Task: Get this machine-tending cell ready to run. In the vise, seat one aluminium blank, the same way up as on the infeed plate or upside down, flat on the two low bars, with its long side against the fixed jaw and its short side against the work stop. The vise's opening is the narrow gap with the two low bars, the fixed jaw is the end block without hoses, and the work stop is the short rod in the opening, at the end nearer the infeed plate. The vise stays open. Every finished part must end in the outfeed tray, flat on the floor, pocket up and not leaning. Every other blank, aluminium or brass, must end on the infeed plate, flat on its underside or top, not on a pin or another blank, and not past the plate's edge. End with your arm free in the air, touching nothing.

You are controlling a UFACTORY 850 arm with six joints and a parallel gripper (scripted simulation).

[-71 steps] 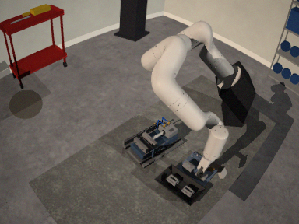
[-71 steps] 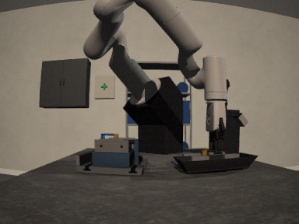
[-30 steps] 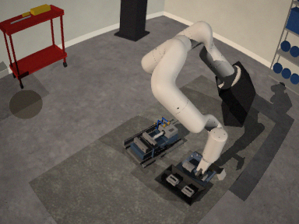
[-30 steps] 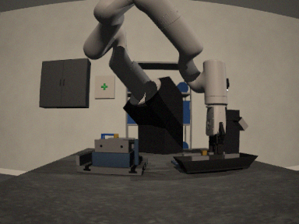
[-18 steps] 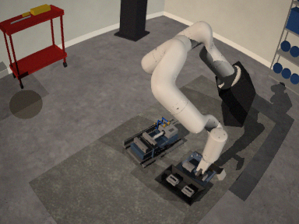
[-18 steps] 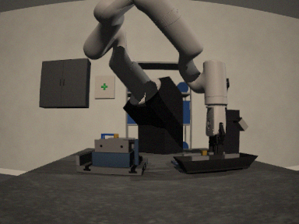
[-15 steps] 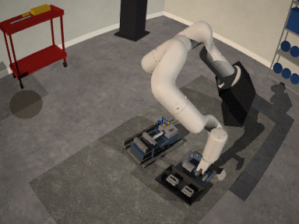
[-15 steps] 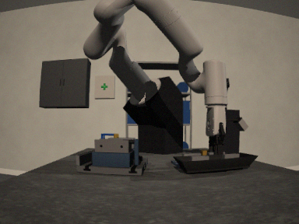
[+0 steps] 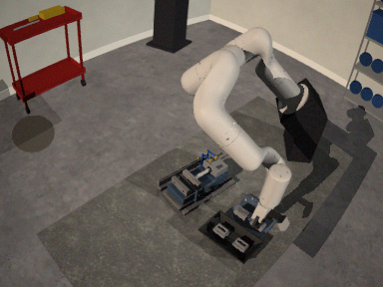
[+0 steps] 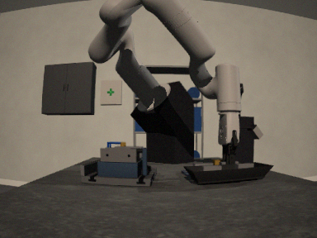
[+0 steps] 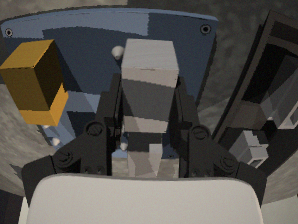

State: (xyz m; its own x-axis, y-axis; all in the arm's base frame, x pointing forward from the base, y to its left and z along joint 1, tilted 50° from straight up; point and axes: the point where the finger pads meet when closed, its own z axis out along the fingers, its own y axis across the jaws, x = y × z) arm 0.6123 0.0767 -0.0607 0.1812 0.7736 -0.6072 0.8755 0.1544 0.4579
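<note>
Right now my hand is 90 mm past the brass blank, 20 mm to the right of it and 20 mm above it. Also, from my hand: vise 60 mm behind, 330 mm to the right, 10 mm below.
</note>
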